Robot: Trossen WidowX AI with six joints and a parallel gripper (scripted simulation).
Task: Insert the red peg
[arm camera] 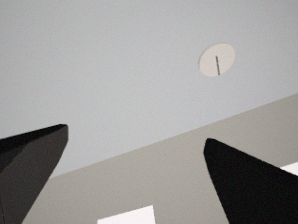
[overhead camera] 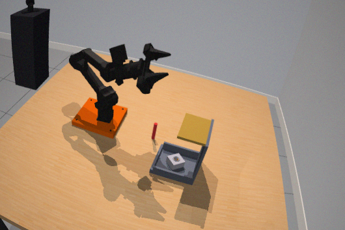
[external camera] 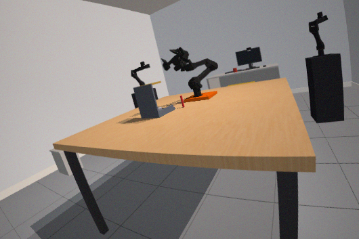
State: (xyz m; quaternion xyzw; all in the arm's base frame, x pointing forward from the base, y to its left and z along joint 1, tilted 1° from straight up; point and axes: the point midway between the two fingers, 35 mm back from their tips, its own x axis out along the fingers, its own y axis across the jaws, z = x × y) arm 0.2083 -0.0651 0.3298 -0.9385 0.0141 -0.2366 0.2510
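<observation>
Now: gripper tip 10 mm past the red peg, 40 mm to the right of it and 330 mm above it. From my gripper tip the other things lie so: yellow roof: 130 mm ahead, 100 mm to the right, 170 mm below; then back wall: 190 mm ahead, 110 mm to the right, 260 mm below.
</observation>
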